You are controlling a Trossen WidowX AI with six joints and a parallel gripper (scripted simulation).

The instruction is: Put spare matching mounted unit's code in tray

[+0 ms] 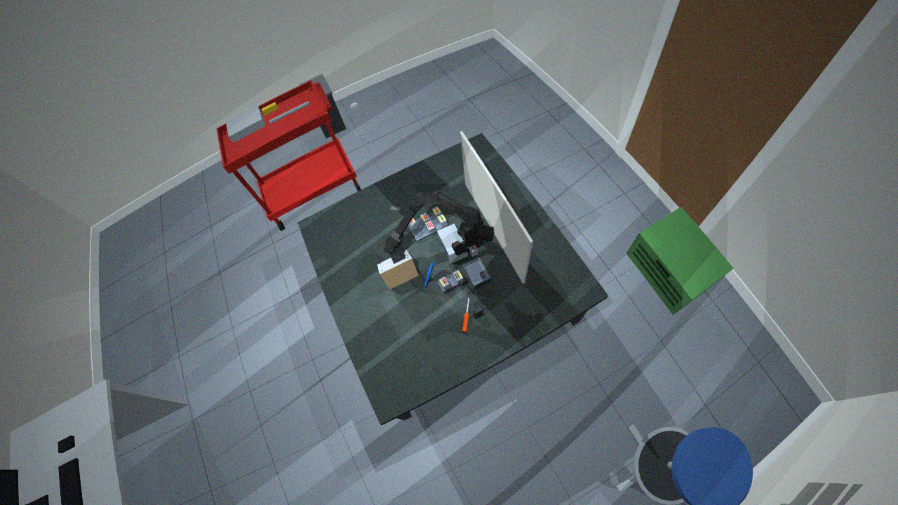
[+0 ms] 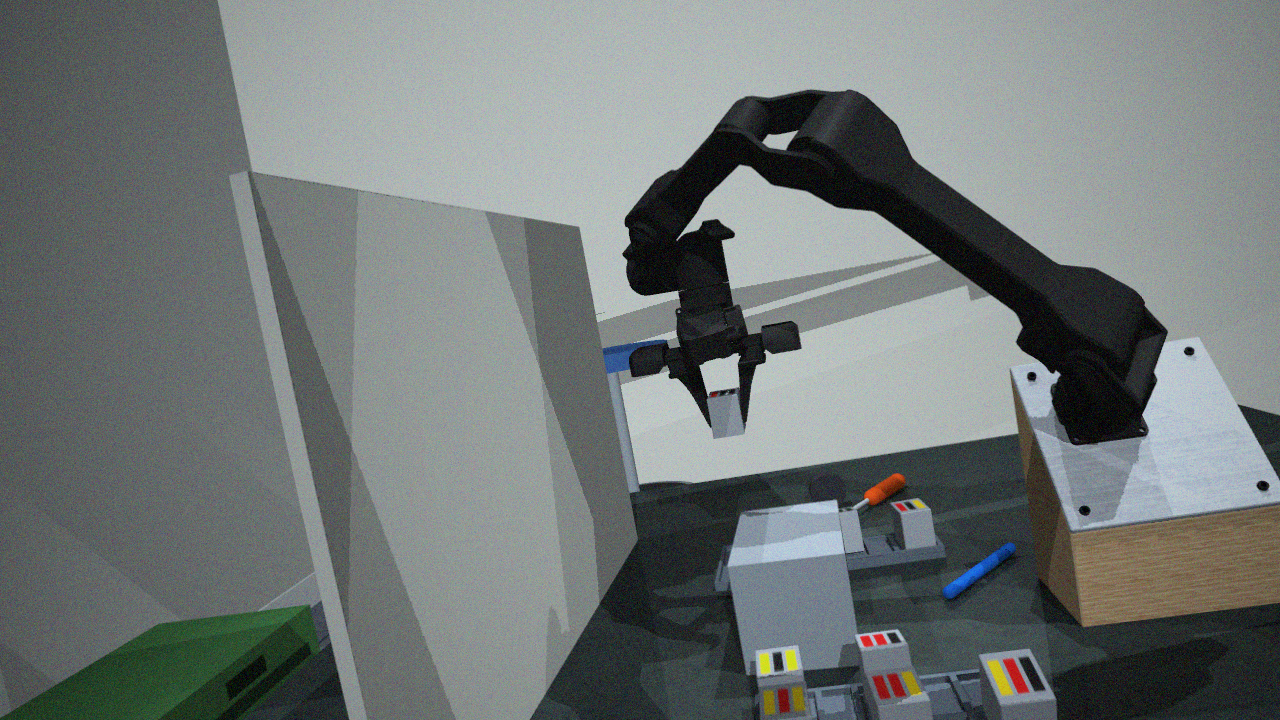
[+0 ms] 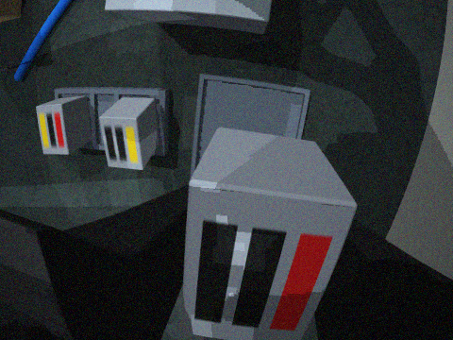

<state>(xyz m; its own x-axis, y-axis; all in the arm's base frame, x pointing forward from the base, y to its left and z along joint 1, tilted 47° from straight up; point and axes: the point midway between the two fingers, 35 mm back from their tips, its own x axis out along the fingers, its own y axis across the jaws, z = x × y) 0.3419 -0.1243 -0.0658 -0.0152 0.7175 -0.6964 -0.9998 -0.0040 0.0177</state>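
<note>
The flat grey tray is 180 mm below my gripper tip, 40 mm to the right of it and 10 mm behind it. The rest, counted from my gripper tip: grey spare: 20 mm above; grey mounted unit: 160 mm to the left, 130 mm below, 50 mm behind; white upright panel: 190 mm ahead, 140 mm to the left, 40 mm above.
</note>
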